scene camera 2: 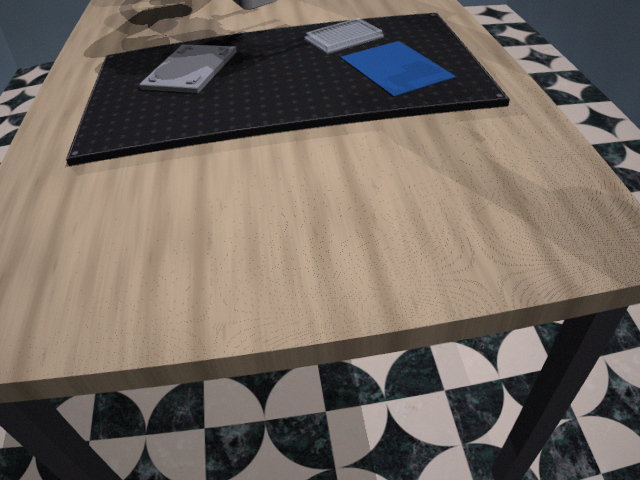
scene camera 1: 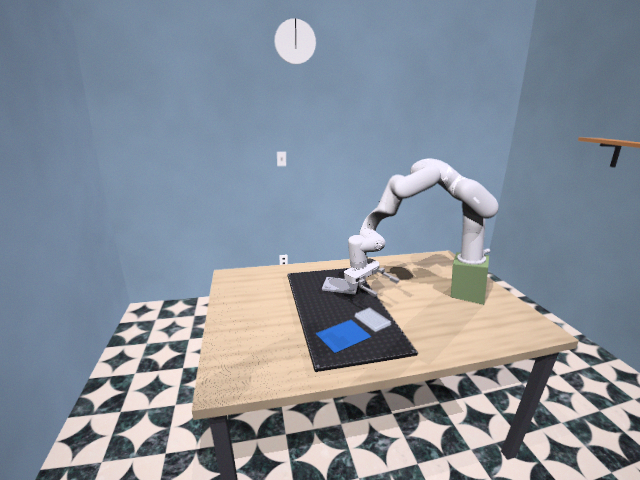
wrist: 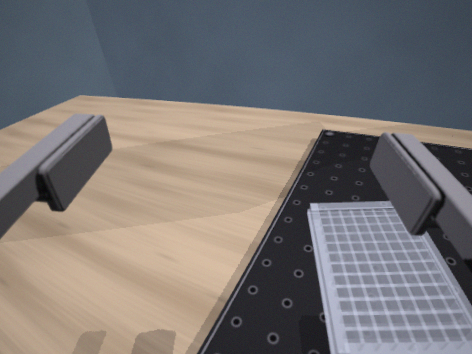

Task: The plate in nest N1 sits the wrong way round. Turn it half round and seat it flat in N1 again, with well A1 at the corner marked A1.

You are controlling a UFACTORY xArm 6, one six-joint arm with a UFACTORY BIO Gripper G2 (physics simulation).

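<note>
A clear-white well plate (scene camera 1: 372, 319) (scene camera 2: 343, 35) (wrist: 395, 280) lies flat on the black perforated board, close to a blue sheet. A grey nest (scene camera 1: 333, 285) (scene camera 2: 188, 68) with raised corner pieces stands at the board's other end, with no plate in it. Its label and the A1 mark cannot be read. My gripper (scene camera 1: 386, 287) (wrist: 240, 172) is open and empty, tilted, above the board's edge beside the nest. It is well apart from the plate; in the wrist view the right finger overlaps the plate's far corner in the picture. The gripper does not show in scene camera 2.
The blue sheet (scene camera 1: 343, 335) (scene camera 2: 398, 68) lies flat on the black board (scene camera 1: 323, 356) (scene camera 2: 289, 111) (wrist: 272, 300), beside the plate. The arm's green base block (scene camera 1: 469, 280) stands on the wooden table (scene camera 1: 248, 335) (scene camera 2: 310, 217) (wrist: 165, 200), apart from the board.
</note>
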